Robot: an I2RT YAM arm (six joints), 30 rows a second.
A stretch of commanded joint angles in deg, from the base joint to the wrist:
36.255 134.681 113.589 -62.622 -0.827 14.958
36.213 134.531 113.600 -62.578 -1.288 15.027
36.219 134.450 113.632 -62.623 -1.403 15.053
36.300 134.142 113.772 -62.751 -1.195 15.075
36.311 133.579 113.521 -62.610 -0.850 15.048
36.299 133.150 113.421 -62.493 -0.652 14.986
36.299 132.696 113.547 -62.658 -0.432 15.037
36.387 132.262 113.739 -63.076 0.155 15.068
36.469 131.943 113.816 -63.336 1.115 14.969
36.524 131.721 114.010 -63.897 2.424 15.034
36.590 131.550 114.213 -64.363 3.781 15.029
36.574 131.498 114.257 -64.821 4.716 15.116
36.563 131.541 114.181 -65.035 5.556 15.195
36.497 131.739 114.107 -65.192 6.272 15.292
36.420 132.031 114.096 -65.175 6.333 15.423
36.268 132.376 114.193 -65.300 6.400 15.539
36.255 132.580 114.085 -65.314 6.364 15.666
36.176 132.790 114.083 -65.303 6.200 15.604
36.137 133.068 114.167 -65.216 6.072 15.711
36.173 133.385 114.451 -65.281 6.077 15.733
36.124 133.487 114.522 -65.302 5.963 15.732
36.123 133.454 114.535 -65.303 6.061 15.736
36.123 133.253 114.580 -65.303 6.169 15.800
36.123 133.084 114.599 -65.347 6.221 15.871
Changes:
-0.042 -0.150 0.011 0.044 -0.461 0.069
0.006 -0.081 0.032 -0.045 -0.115 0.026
0.081 -0.308 0.140 -0.128 0.208 0.022
0.011 -0.563 -0.251 0.141 0.345 -0.027
-0.012 -0.429 -0.100 0.117 0.198 -0.062
0.000 -0.454 0.126 -0.165 0.220 0.051
0.088 -0.434 0.192 -0.418 0.587 0.031
0.082 -0.319 0.077 -0.260 0.960 -0.099
0.055 -0.222 0.194 -0.561 1.309 0.065
0.066 -0.171 0.203 -0.466 1.357 -0.005
-0.016 -0.052 0.044 -0.458 0.935 0.087
-0.011 0.043 -0.076 -0.214 0.840 0.079
-0.066 0.198 -0.074 -0.157 0.716 0.097
-0.077 0.292 -0.011 0.017 0.061 0.131
-0.152 0.345 0.097 -0.125 0.067 0.116
-0.013 0.204 -0.108 -0.014 -0.036 0.127
-0.079 0.210 -0.002 0.011 -0.164 -0.062
-0.039 0.278 0.084 0.087 -0.128 0.107
0.036 0.317 0.284 -0.065 0.005 0.022
-0.049 0.102 0.071 -0.021 -0.114 -0.001
-0.001 -0.033 0.013 -0.001 0.098 0.004
0.000 -0.201 0.045 0.000 0.108 0.064
0.000 -0.169 0.019 -0.044 0.052 0.071

